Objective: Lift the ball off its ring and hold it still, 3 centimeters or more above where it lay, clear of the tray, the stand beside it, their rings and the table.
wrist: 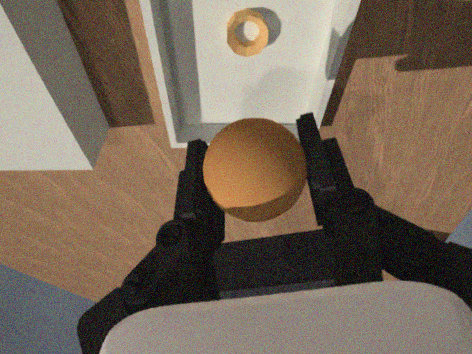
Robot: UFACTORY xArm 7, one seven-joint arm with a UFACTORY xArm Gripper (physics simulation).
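Places are measured from the arm's base along level axes (x ahead, y left, z up), in millimetres.
Pixels of known places: gripper, between the fingertips: (255, 148).
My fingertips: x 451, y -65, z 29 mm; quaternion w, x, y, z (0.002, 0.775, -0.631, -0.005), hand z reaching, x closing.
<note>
For each thing: its middle in the pictures, then the offset to it from my fingertips. "spot": a spot on its surface instead. Level surfaces: height alone.
- orange ball, middle of its body: (254, 169) dy +2, dx +9, dz +20 mm
- pale orange ring, a spot on its surface: (233, 34) spot: dy +8, dx +9, dz -101 mm
- white tray, middle of its body: (247, 36) dy -2, dx +8, dz -99 mm
- white block with a grey side, a spot on its surface: (30, 110) spot: dy +150, dx -6, dz -59 mm
- brown wooden table, height of its surface: dz -113 mm
The orange ball (255, 170) is held between the two black fingers of my gripper (255, 148), which is shut on it. The ball is raised well above the tray and apart from its ring. The pale orange ring (233, 34) lies on the floor of the white tray (185, 90), further up in the view, with its hole uncovered. A soft shadow falls on the tray floor between the ring and the ball. The ball overlaps the tray's near edge in the view. The exact height of the ball cannot be read from this view.
A white block with a grey side (30, 110), which looks like the stand, is at the left, apart from the ball; no ring shows on its visible part. The brown wooden table (135, 200) lies below. Dark shadows fall on it at the upper right. Blue-grey surface shows at the lower left.
</note>
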